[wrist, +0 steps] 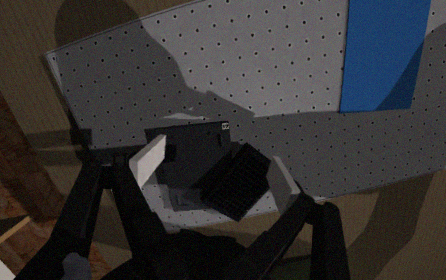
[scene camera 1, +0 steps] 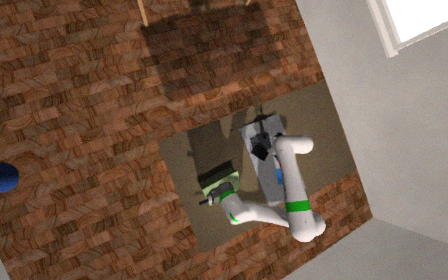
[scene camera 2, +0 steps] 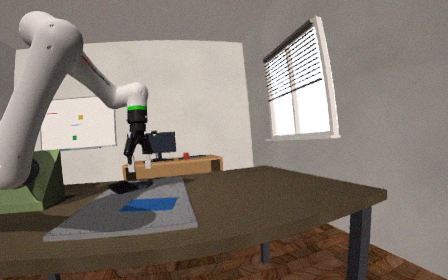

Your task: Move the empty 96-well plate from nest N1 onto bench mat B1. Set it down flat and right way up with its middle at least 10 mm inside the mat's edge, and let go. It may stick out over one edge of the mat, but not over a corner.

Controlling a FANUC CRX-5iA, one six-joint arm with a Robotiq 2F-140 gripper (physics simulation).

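Places are measured from the arm's base along level axes (x ahead, y left, z up), in millimetres.
Pixels of known places: gripper, fingertip midpoint: [wrist: 217, 156] [scene camera 1: 273, 146] [scene camera 2: 140, 170]; arm's base at its link origin: [scene camera 1: 222, 188].
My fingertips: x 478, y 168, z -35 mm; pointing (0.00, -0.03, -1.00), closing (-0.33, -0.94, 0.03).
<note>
Ahead of a thing's pixels: the offset from my fingertips to its top centre. Level surfaces: height alone.
The black 96-well plate {90 mm back, 27 mm right, 51 mm down} [scene camera 1: 259, 152] [scene camera 2: 122, 187] [wrist: 237, 182] sits askew across an edge of the dark nest {55 mm back, 45 mm left, 70 mm down} [scene camera 1: 260, 139] [scene camera 2: 144, 184] [wrist: 190, 147], turned against it; its wells face up and it looks tilted. The nest's label is too blurred to read. The blue mat {83 mm down} [scene camera 1: 279, 176] [scene camera 2: 150, 204] [wrist: 382, 55] lies flat on the grey perforated board, apart from the plate, and is partly hidden by the arm in scene camera 1. My gripper [scene camera 2: 140, 164] [wrist: 217, 156] is open and empty above the nest and plate, its pale fingertips clear of both.
The grey board {85 mm down} [scene camera 1: 270, 187] [scene camera 2: 172, 220] [wrist: 270, 60] lies on the brown table {98 mm down} [scene camera 1: 320, 125] [scene camera 2: 260, 200]. The green arm base [scene camera 2: 50, 185] stands beside the board. A desk [scene camera 2: 200, 165] with a monitor stands behind.
</note>
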